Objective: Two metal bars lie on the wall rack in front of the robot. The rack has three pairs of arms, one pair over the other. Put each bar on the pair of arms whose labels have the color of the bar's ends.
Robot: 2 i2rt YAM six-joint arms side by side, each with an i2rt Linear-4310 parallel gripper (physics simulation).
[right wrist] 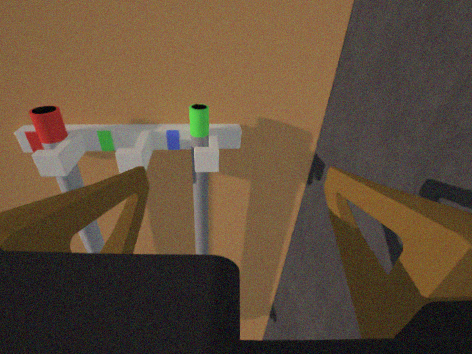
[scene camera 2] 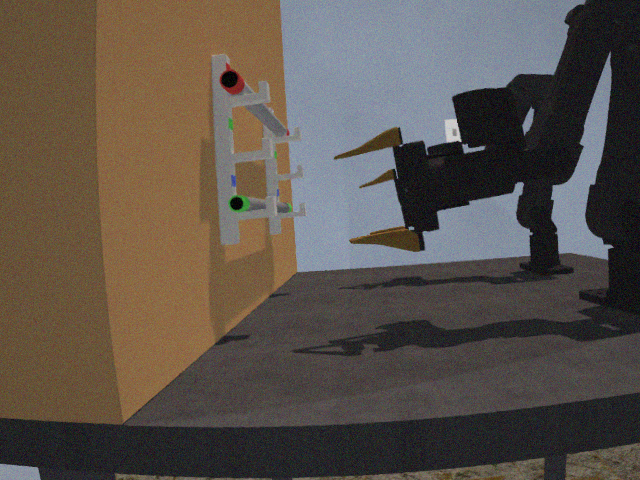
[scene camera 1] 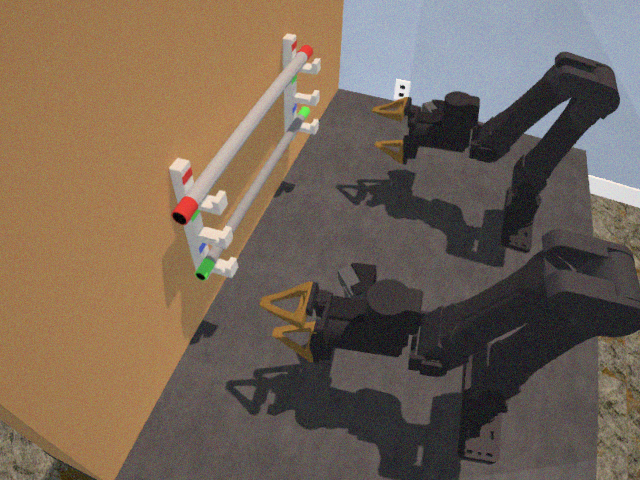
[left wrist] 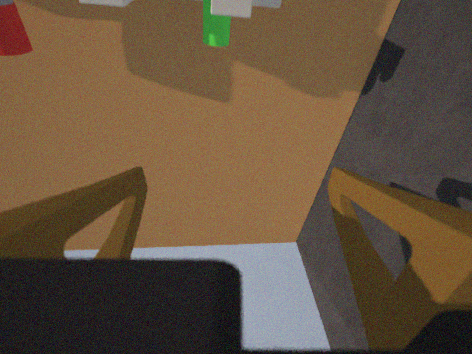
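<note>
Scene camera 1 shows a wall [scene camera 1: 106,299] together with a red-ended bar [scene camera 1: 189,204] and a green-ended bar [scene camera 1: 239,213], and also the left gripper [scene camera 1: 267,317] and the right gripper [scene camera 1: 373,127]. In scene camera 2 a blue-labelled arm [scene camera 2: 223,102] is visible, as are the red-ended bar [scene camera 2: 260,111] and the left gripper [scene camera 2: 342,200]. The right wrist view takes in the green-ended bar [right wrist: 199,113] and the red-ended bar [right wrist: 47,120], while the left wrist view includes the left gripper [left wrist: 237,177].
</note>
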